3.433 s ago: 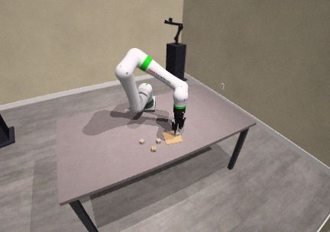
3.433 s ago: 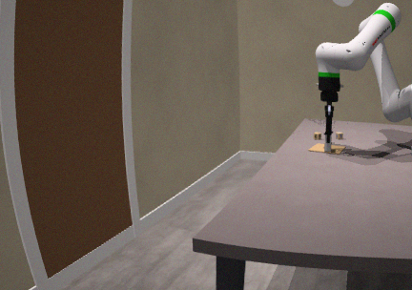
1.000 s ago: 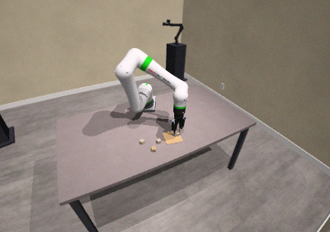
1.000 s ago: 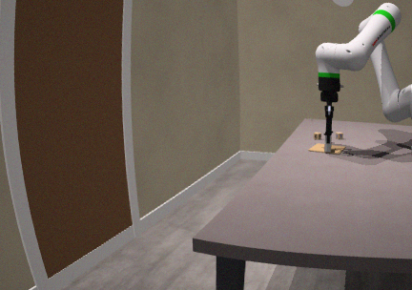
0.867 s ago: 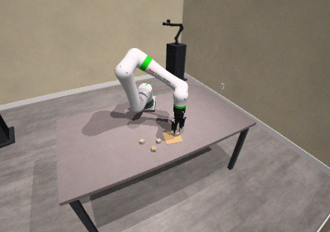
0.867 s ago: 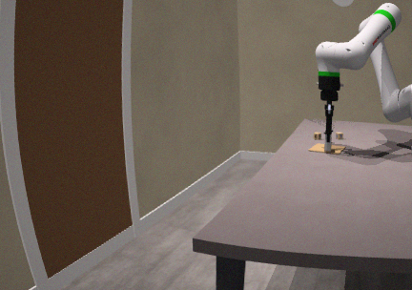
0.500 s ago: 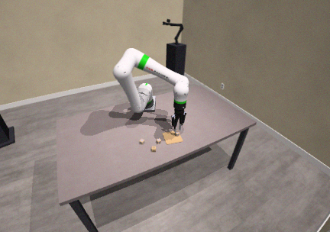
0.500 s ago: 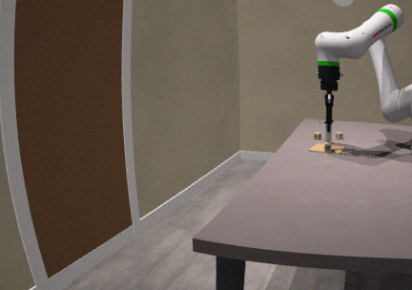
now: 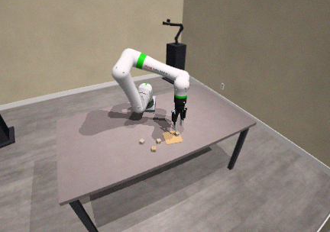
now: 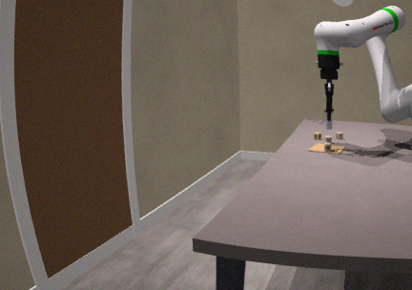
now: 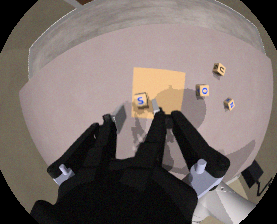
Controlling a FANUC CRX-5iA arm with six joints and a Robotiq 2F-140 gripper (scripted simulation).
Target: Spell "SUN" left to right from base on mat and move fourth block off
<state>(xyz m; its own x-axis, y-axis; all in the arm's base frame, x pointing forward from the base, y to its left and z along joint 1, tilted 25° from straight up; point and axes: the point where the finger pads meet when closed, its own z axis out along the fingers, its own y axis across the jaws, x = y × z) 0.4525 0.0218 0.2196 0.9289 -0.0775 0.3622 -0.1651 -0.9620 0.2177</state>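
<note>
Now: the tan letter block 1 cm ahead of my hand, 26 cm to the right of it and 11 cm below it. Also, from my hand: tan mat: 1 cm behind, 5 cm to the right, 13 cm below.
</note>
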